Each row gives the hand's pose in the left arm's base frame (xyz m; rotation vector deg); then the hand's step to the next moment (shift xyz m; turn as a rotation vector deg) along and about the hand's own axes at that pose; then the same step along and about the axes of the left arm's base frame.
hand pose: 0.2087 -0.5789 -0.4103 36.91 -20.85 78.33
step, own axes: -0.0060 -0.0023 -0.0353 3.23 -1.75 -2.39
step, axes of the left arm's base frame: -0.0033 0.0169 -0.0315 2.01 3.88 -0.31
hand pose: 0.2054 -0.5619 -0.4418 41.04 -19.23 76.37
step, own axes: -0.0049 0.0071 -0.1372 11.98 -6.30 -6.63
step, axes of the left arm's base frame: -0.0316 0.0851 -0.1032 7.64 12.98 0.55
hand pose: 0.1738 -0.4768 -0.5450 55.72 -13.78 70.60
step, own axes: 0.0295 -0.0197 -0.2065 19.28 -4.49 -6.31
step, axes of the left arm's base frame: -0.0407 0.1711 -0.1139 8.83 17.73 6.27
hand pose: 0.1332 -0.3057 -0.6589 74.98 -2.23 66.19
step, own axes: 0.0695 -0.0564 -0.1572 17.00 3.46 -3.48
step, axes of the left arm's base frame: -0.0165 0.1725 -0.0521 3.98 12.77 11.58
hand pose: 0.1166 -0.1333 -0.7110 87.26 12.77 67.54
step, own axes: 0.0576 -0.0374 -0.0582 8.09 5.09 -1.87
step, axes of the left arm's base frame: 0.0002 0.0897 -0.0081 0.20 5.04 8.33
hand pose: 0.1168 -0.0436 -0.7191 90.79 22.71 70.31
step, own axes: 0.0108 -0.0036 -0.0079 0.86 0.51 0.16
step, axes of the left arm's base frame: -0.0010 0.0137 0.0018 0.34 0.36 0.88
